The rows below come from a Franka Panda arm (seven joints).
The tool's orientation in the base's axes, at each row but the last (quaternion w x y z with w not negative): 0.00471, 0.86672, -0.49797, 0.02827; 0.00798, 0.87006, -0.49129, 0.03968; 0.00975, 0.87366, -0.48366, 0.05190; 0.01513, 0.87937, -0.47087, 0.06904; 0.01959, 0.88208, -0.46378, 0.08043; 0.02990, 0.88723, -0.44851, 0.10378; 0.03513, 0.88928, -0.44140, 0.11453; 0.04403, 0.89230, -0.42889, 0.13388; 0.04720, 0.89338, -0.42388, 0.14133
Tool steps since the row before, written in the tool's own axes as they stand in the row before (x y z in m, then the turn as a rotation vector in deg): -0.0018, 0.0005, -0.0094, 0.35, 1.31, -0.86; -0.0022, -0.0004, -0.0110, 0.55, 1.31, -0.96; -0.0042, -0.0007, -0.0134, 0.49, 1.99, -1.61; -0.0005, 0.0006, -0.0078, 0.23, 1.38, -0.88; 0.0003, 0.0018, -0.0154, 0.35, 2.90, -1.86; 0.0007, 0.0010, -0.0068, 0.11, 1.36, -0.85; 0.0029, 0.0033, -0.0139, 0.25, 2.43, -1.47; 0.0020, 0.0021, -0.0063, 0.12, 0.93, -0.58; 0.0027, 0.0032, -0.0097, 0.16, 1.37, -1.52
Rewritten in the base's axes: -0.0018, 0.0016, 0.0093, -0.99, -0.93, 0.85; -0.0015, 0.0027, 0.0108, -0.90, -1.10, 0.97; -0.0027, 0.0048, 0.0129, -1.56, -1.36, 1.58; -0.0016, 0.0008, 0.0076, -1.11, -0.88, 0.85; -0.0032, 0.0004, 0.0152, -2.42, -1.73, 1.77; -0.0015, -0.0002, 0.0067, -1.16, -0.77, 0.80; -0.0033, -0.0020, 0.0141, -2.04, -1.43, 1.39; -0.0017, -0.0016, 0.0065, -0.77, -0.56, 0.56; -0.0029, -0.0021, 0.0099, -1.28, -0.68, 1.45
